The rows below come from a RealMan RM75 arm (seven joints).
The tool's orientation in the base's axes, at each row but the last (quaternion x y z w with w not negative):
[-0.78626, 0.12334, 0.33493, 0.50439]
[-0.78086, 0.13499, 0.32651, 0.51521]
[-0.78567, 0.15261, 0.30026, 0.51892]
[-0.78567, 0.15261, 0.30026, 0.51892]
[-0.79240, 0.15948, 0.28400, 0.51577]
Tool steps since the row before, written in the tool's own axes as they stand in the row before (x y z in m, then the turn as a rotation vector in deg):
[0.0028, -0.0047, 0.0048, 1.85, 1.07, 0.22]
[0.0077, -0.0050, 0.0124, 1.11, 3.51, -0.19]
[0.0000, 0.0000, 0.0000, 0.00, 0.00, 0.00]
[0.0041, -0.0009, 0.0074, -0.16, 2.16, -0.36]
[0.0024, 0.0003, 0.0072, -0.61, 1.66, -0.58]
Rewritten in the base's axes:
[0.0027, 0.0068, 0.0002, 0.72, -0.03, -2.02]
[0.0039, 0.0142, -0.0046, -1.02, -1.55, -3.19]
[0.0000, 0.0000, 0.0000, 0.00, 0.00, 0.00]
[0.0013, 0.0074, -0.0040, -1.20, -1.23, -1.36]
[-0.0003, 0.0065, -0.0039, -1.22, -1.24, -0.65]

